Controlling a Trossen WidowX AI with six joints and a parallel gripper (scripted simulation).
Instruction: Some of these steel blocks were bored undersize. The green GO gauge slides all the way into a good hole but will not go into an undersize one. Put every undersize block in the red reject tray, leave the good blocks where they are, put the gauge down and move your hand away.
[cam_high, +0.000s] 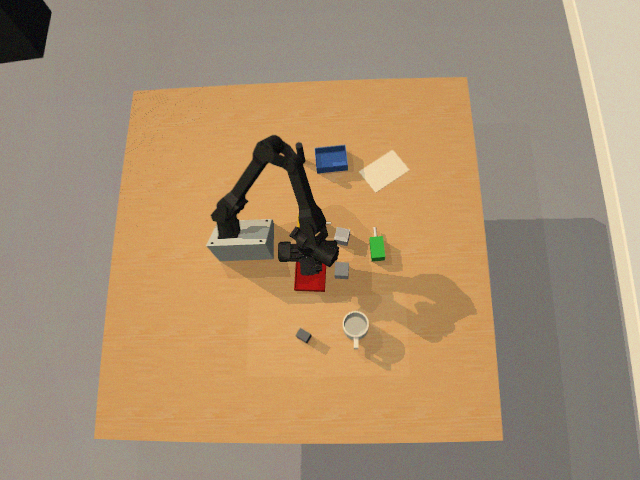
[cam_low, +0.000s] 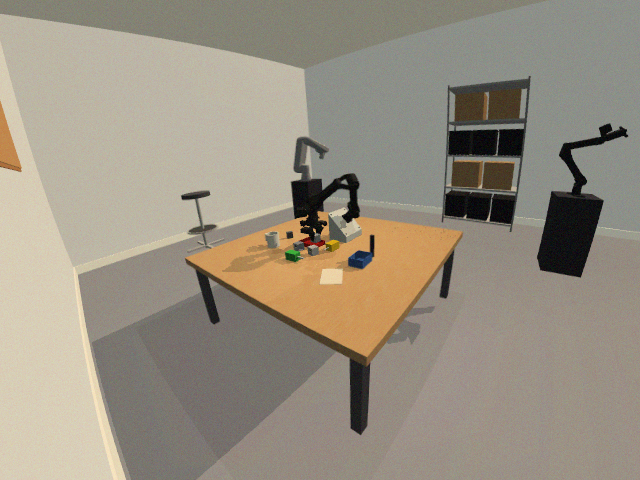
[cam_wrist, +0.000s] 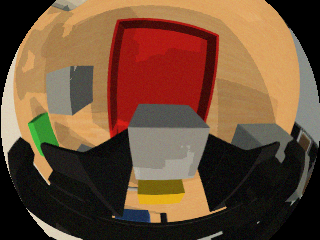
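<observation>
My gripper tip is 30 mm to the left of the red reject tray and 30 mm above it. Round my gripper tip: steel block (100 mm ahead, 50 mm to the right, 10 mm below); yellow gauge (130 mm to the left, 30 mm ahead, 10 mm below); green GO gauge (230 mm ahead, 50 mm to the left, 10 mm below).
</observation>
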